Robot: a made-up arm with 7 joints.
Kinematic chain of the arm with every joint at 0, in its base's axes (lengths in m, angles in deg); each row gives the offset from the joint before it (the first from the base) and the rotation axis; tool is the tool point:
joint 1: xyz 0 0 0 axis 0 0.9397 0.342
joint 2: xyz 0 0 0 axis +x
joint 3: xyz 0 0 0 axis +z
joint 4: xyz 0.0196 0 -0.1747 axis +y
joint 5: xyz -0.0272 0 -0.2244 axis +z
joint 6: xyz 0 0 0 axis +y
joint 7: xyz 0 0 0 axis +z
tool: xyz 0 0 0
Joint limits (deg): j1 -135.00..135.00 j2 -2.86..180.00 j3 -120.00..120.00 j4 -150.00..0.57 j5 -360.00..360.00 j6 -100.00..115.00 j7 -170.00..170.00
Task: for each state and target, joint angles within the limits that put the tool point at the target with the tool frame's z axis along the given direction. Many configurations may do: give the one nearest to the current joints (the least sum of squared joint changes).
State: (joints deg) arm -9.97 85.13 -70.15 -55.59 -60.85 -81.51 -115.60
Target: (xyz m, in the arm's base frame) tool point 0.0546 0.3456 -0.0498 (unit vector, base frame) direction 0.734 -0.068 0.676
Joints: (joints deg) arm -4.13 119.75 -78.96 -70.64 -66.11 -72.82 -115.60
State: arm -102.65 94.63 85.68 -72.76 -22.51 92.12 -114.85
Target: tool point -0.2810 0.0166 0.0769 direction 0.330 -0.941 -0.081
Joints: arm -86.03 135.01 78.94 -101.04 -14.94 109.43 -114.85
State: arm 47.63 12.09 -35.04 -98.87 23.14 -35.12 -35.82
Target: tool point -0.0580 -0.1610 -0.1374 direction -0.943 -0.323 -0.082
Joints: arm 76.44 24.98 -74.02 -128.51 21.88 -72.99 -35.82
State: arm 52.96 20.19 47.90 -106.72 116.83 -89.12 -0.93
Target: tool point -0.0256 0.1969 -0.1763 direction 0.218 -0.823 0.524
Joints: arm 59.66 10.50 37.83 -111.63 165.45 -51.39 -0.93
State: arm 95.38 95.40 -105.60 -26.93 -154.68 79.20 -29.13
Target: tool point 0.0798 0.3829 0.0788 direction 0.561 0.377 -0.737
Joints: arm 122.75 123.04 -120.00 0.46 -174.00 108.29 -29.13
